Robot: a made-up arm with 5 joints. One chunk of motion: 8 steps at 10 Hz.
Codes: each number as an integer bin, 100 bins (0 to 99) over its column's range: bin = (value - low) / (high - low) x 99, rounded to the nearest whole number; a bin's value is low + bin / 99 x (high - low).
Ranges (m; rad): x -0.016..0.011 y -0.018..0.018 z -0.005..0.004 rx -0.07..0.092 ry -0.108..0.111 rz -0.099..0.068
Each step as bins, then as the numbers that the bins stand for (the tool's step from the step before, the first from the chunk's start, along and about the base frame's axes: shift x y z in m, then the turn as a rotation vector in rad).
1 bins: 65 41 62 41 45 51
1 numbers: 0.00173 -0.00309 0.00064 -0.00291 -0.00845 -0.01297
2 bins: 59 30 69 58 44 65
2 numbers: 0.00009 -0.00709 0.00127 0.02491 -0.01067 0.01065
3 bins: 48 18 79 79 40 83
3 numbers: -0.00291 -0.01145 0.00218 0.05927 -0.01952 0.04101
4 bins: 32 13 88 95 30 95
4 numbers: -0.00727 -0.01327 0.00300 0.08545 -0.04164 0.06125
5 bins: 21 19 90 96 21 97
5 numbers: -0.01027 -0.01109 0.00318 0.08709 -0.06155 0.06463
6 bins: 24 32 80 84 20 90
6 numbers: -0.00945 -0.00636 0.00227 0.06745 -0.06376 0.05282
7 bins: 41 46 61 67 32 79
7 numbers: -0.00482 -0.00127 0.00055 0.03964 -0.03721 0.03426
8 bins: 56 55 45 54 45 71
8 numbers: -0.00073 0.00200 -0.00091 0.01836 -0.00845 0.02077
